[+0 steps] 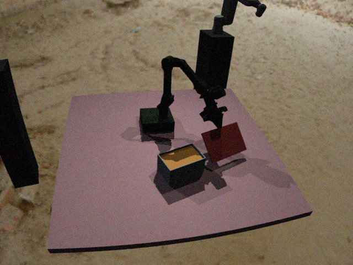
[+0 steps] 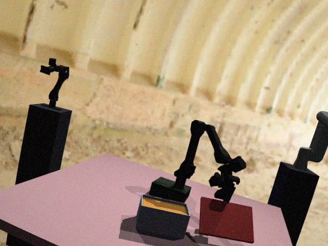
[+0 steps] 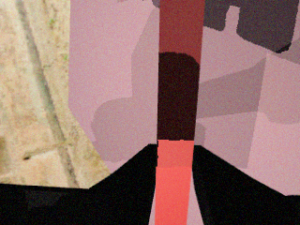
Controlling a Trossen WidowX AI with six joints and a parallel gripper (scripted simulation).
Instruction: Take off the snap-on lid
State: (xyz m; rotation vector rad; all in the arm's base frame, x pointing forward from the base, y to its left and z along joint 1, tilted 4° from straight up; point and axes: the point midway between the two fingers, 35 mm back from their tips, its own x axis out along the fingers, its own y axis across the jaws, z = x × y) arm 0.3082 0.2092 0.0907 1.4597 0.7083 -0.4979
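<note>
Right now the red lid is 6 cm ahead of my gripper tip, 1 cm to the left of it and 5 cm below it. Also, from my gripper tip: storage box: 10 cm ahead, 28 cm to the right, 9 cm below.
</note>
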